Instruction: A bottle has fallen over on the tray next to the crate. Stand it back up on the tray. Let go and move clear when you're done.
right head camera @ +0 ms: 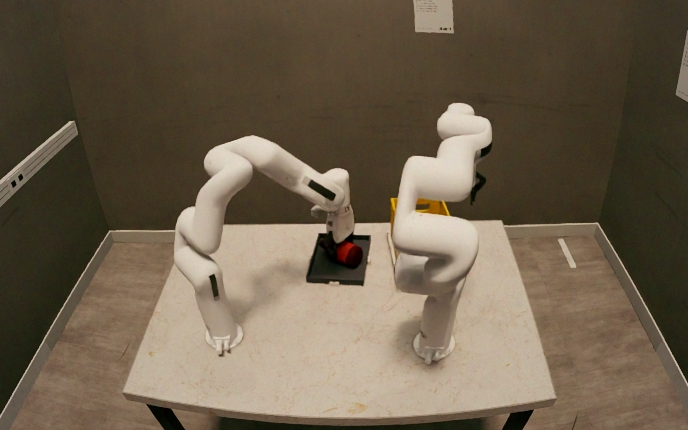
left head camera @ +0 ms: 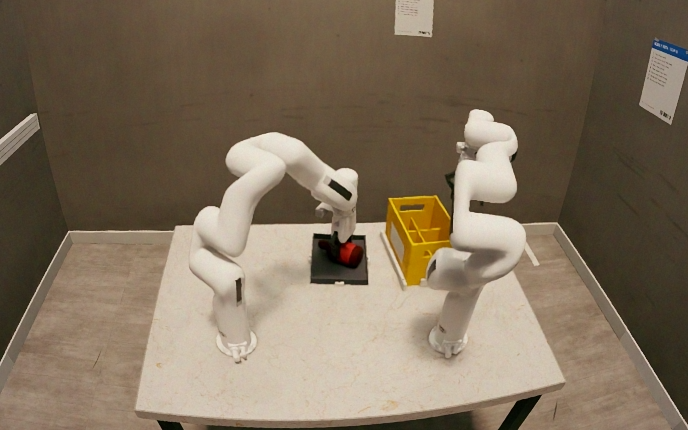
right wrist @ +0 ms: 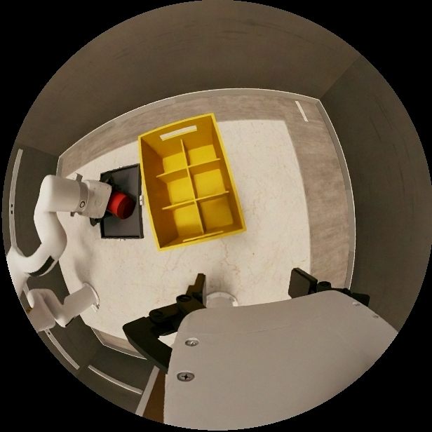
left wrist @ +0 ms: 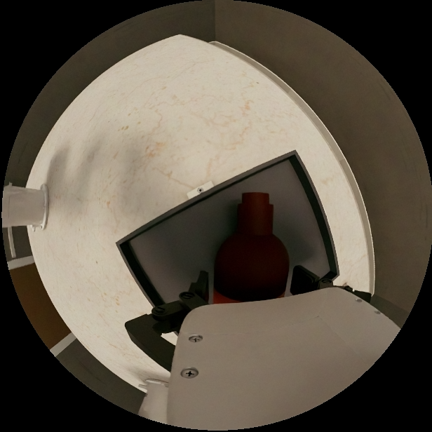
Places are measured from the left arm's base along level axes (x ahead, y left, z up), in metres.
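Pixels of known places: left gripper, fingertip midpoint: (right head camera: 341, 249) (left head camera: 341, 249); left arm's base, origin of the base link: (right head camera: 224, 336) (left head camera: 236, 342); right arm's base, origin of the base link: (right head camera: 434, 344) (left head camera: 448, 339).
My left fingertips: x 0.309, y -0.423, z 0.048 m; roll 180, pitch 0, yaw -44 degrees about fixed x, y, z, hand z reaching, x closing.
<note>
For each thing: its middle in the pictures, then the offset to it from my left fingertips. "*": a spot on its surface instead.
- bottle, body centre: (left head camera: 339, 250) (right head camera: 339, 250) 0.005 m ahead, 0.006 m left, 0.006 m down
- black tray, body centre: (left head camera: 339, 258) (right head camera: 339, 258) 0.002 m back, 0.007 m left, 0.035 m down
- yellow crate, body centre: (right head camera: 422, 240) (left head camera: 421, 239) 0.066 m back, 0.268 m right, 0.039 m up
- thin white strip, surface spot: (left head camera: 393, 258) * 0.068 m back, 0.166 m right, 0.021 m down
The bottle (left head camera: 351, 254) (right head camera: 349, 254) (left wrist: 251, 260) (right wrist: 121, 205), dark red with a bright red label, lies on its side on the black tray (left head camera: 324, 273) (right head camera: 324, 273) (left wrist: 175, 255) (right wrist: 122, 230). In the left head camera its neck points left and its base right. My left gripper (left head camera: 338, 246) (left wrist: 252, 283) is open and low over the tray, its fingers on either side of the bottle's body, with a gap showing at each side in the left wrist view. Its palm hides the bottle's base there. My right gripper (right wrist: 250, 285) is open and empty, high up at the right.
The yellow crate (left head camera: 417, 263) (right head camera: 440, 208) (right wrist: 152, 220) with several compartments stands right of the tray. A thin white strip (left head camera: 393, 258) lies along its left side in the left head camera. The right arm partly hides the crate in both head views.
</note>
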